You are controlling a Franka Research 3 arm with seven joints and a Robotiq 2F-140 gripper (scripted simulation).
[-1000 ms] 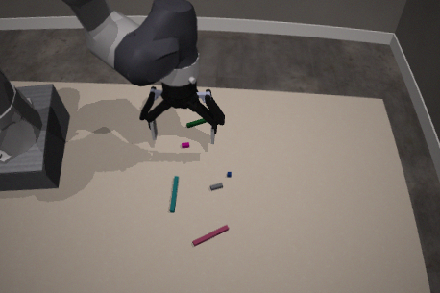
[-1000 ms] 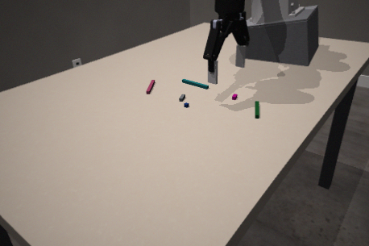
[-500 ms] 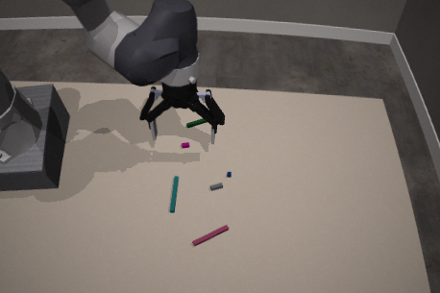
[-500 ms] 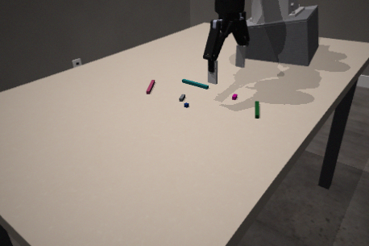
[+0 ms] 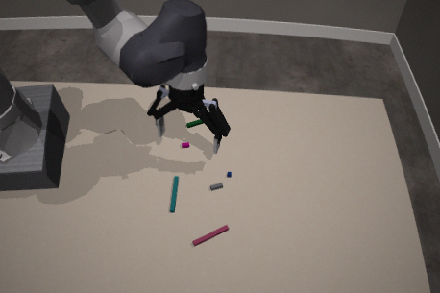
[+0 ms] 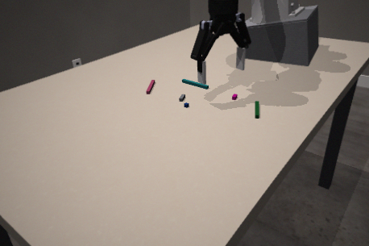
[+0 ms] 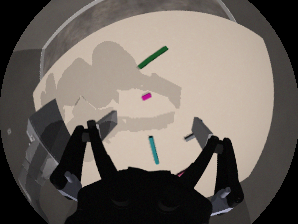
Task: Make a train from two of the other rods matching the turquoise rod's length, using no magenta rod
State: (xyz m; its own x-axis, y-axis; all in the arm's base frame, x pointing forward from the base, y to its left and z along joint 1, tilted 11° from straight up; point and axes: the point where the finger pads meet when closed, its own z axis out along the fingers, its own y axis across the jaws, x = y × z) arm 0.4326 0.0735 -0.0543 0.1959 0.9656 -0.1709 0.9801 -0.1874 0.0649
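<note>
My gripper is now 11 cm short of the blue rod, 7 cm above it and 4 cm to the left of it. The rest, counted from my hand: turquoise rod (12 cm to the right, 7 cm below, 2 cm behind); magenta rod (7 cm below, 4 cm to the left, 2 cm behind); grey rod (8 cm to the right, 8 cm ahead, 7 cm below).
</note>
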